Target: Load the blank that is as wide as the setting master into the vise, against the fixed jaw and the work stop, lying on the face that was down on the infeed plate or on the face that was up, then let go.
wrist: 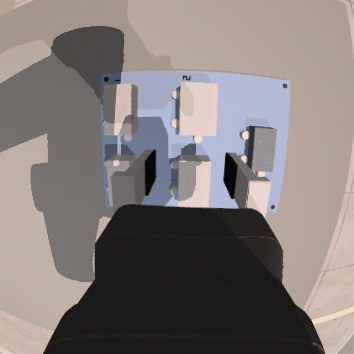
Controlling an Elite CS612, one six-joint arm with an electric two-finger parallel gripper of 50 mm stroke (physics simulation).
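Frame: origin at the arm's base, x ahead, y left, z up, level; centimetres.
Seen in the pictures: gripper, fingertip midpoint: (189,165).
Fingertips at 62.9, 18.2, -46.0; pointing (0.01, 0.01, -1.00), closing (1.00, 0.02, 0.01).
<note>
A point is followed by its place in that frame, as x, y, z.
My gripper (189,165) @(62.9, 18.2, -46.0) is open and empty above the lower part of the blue plate. Between the fingers in the view, lower down, shows a pale block (195,182) @(63.9, 13.6, -55.6) by two pegs. A wider pale block (200,109) @(64.0, 22.2, -55.6) lies at the upper middle, below a printed 2. Another pale block (118,107) @(54.7, 22.2, -55.6) lies at the upper left, partly in shadow, and one more (126,163) @(55.6, 15.6, -55.6) at the lower left is partly hidden by the left finger. A dark grey block (262,149) @(72.1, 17.9, -56.7), darker than the blanks, lies at the right against pegs. The vise does not show.
The blue plate (235,100) @(68.7, 23.7, -59.2) has dark dots at corners and round pale pegs beside the blocks. The beige surface (320,125) @(82.6, 21.9, -60.0) surrounds it. Dark arm shadows fall at the left and across the plate. The right finger stands close to the dark block in the view.
</note>
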